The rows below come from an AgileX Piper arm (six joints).
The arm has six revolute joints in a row. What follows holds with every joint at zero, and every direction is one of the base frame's.
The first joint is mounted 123 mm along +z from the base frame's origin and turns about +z.
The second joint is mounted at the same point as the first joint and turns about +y.
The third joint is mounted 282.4 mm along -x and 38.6 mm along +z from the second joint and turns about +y.
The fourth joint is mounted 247.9 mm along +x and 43.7 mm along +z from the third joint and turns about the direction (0.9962, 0, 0.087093).
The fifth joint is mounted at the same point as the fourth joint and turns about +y.
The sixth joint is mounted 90.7 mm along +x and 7.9 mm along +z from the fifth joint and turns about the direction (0.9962, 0, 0.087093).
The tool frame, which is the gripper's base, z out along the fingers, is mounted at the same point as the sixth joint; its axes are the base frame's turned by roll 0, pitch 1.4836 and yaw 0 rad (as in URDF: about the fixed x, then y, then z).
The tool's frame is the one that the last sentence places.
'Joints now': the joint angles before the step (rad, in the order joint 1, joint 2, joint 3, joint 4, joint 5, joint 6). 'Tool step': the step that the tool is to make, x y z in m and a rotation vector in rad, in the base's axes. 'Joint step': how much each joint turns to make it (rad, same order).
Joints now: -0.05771 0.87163 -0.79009 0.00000 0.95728 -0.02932
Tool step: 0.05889 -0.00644 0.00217 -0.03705 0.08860 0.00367
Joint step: -0.00001 0.25113 -0.15614 -0.04097 -0.00871 -0.00213
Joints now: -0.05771 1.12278 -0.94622 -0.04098 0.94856 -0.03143
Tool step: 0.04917 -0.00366 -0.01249 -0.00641 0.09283 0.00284
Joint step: 0.00003 0.20698 -0.12424 -0.01081 0.00950 -0.00208
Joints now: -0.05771 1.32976 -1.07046 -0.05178 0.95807 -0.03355
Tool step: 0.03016 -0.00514 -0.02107 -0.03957 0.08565 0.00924
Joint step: 0.00000 0.13981 -0.06061 -0.04538 0.00405 0.00000
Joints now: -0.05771 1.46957 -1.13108 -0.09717 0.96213 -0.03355
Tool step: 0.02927 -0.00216 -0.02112 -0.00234 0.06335 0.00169
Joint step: -0.00001 0.13346 -0.07078 -0.00622 0.00043 -0.00001
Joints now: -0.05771 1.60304 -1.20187 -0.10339 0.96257 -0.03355
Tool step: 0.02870 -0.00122 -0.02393 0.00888 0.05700 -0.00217
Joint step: 0.00000 0.13465 -0.07896 0.00598 0.00173 0.00001
